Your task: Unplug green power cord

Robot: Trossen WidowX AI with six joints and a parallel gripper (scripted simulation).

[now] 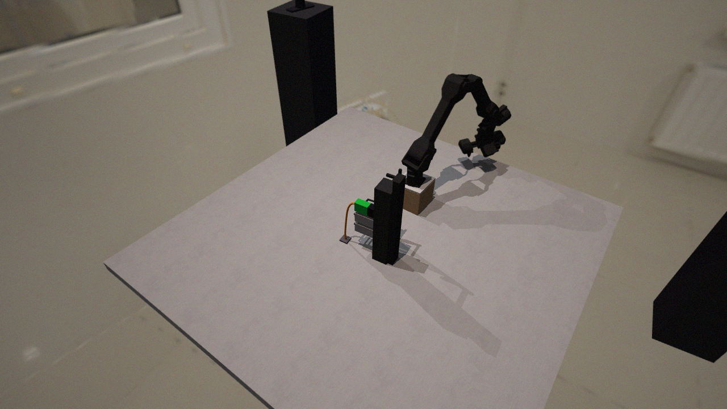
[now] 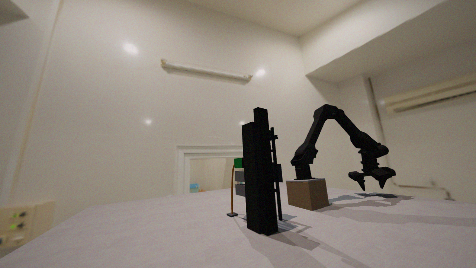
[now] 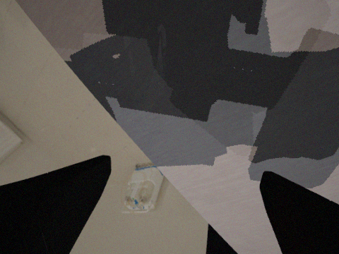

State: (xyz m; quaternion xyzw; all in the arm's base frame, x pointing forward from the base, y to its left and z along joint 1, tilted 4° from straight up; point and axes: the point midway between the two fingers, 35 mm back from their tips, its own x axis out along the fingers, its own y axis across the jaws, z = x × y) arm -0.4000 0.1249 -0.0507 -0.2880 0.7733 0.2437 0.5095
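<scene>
Right now my gripper tip is 70 cm short of the green plug, 16 cm to the left of it and 17 cm below it. Also, from my gripper tip: thin black rack: 62 cm ahead, 10 cm to the right, 13 cm above; then black power strip: 71 cm ahead, 9 cm to the right, 13 cm above; then tower: 71 cm ahead, 6 cm to the right, 15 cm above.
</scene>
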